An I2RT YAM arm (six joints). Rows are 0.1 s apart.
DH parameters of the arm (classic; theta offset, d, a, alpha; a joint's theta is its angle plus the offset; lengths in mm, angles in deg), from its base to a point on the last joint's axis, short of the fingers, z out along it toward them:
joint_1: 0 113.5 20 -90
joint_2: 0 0 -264 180
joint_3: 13.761 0 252.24 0
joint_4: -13.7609 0 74 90
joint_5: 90 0 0 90
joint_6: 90 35.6 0 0
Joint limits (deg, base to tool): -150..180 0..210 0..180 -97..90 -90..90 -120..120
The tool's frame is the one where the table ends.
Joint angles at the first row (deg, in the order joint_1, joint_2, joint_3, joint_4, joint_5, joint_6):
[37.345, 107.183, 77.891, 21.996, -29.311, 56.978]
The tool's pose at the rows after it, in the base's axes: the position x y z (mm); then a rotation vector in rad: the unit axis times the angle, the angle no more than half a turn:
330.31, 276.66, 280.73, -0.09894, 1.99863, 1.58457
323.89, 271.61, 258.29, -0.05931, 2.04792, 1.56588
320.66, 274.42, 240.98, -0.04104, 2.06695, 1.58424
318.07, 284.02, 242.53, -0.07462, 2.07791, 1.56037
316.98, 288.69, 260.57, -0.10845, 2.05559, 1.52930
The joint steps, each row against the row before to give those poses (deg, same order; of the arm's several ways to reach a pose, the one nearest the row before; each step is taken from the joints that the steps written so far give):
[0.317, -2.896, -4.311, 0.462, 0.436, 0.139]
[0.050, -0.298, -4.660, 1.828, 0.816, 0.643]
[0.571, 1.328, -2.382, 3.296, 0.005, 1.443]
[1.300, 0.590, 1.615, -2.005, 0.950, -1.712]
[0.670, -1.053, 2.909, -3.599, 1.288, -2.182]

